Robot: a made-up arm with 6 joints. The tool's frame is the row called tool.
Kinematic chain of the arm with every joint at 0, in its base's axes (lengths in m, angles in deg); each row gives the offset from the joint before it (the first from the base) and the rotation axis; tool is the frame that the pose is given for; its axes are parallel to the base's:
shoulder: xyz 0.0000 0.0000 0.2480 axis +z
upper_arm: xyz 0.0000 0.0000 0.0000 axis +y
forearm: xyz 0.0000 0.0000 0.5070 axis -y
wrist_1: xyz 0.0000 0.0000 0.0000 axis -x
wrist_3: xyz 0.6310 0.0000 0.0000 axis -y
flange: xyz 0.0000 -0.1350 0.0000 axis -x
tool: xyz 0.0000 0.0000 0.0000
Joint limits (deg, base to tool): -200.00..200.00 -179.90..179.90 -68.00..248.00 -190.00..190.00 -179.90..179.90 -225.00..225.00
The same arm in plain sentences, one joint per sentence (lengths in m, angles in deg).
The arm has six revolute joints in a row. What follows holds with every joint at zero, and every direction is one of the base frame's. Joint 1 is mounted 0.2480 m along +z from the base frame's origin and rotates about +z, from -200.00 to 200.00 deg. Joint 2 is mounted at the same point as joint 1 and rotates about +y, from -179.90 to 179.90 deg. Joint 3 is mounted 0.5070 m along +z from joint 2 and rotates about -y, from -68.00 to 248.00 deg. Joint 4 is mounted at the same point as joint 3 and rotates about -x, from -190.00 to 190.00 deg. Joint 5 is mounted 0.6310 m along +x from joint 4 and rotates about -y, from -179.90 to 179.90 deg. Joint 6 is mounted 0.1350 m along -y from joint 5 and rotates about -x, from -225.00 to 225.00 deg. The tool frame, which is the frame that the pose is given for, is mounted at the same point as joint 6; its axes are parallel to the base frame's.
